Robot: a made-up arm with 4 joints.
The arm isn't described. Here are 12 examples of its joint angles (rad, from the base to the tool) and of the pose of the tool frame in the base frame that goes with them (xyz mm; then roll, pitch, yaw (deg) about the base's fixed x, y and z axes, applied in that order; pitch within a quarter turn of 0, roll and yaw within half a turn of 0).
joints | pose
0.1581 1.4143 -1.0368 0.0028 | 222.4 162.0 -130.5 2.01 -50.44 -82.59
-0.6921 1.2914 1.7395 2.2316 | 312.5 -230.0 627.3 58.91 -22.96 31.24
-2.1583 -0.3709 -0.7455 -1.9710 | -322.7 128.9 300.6 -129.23 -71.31 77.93
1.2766 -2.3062 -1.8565 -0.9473 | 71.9 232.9 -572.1 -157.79 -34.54 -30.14
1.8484 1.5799 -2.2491 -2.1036 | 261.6 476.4 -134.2 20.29 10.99 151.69
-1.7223 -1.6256 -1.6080 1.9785 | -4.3 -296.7 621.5 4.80 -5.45 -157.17
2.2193 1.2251 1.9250 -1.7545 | 380.3 173.7 -533.9 122.90 24.61 173.64
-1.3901 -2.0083 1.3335 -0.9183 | -124.7 336.5 319.7 -176.38 34.36 -37.00
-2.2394 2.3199 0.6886 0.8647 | 313.5 521.8 8.0 -111.33 -71.82 46.18
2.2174 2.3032 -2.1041 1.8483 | 222.6 574.9 26.5 23.48 26.99 45.73
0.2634 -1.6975 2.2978 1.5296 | -81.8 95.6 176.6 116.73 3.99 -171.93
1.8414 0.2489 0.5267 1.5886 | -47.9 -355.0 -174.1 171.21 -69.23 -49.26
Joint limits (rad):
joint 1: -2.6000..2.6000
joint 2: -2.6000..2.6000
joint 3: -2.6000..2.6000
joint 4: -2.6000..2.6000
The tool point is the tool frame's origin. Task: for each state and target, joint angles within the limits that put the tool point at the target. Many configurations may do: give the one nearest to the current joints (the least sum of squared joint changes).
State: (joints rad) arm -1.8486 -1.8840 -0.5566 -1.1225
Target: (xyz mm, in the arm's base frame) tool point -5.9 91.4 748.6
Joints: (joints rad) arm -1.5698 -1.7154 -0.4129 -1.3070
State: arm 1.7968 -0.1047 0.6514 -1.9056
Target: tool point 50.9 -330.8 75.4
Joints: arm 1.3979 0.7334 0.3188 -1.8379
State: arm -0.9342 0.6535 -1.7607 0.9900
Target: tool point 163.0 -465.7 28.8
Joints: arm -1.2930 0.8541 -1.9430 0.9663
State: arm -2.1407 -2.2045 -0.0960 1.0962
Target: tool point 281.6 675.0 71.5
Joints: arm -2.6000 -2.5373 0.2151 0.9538
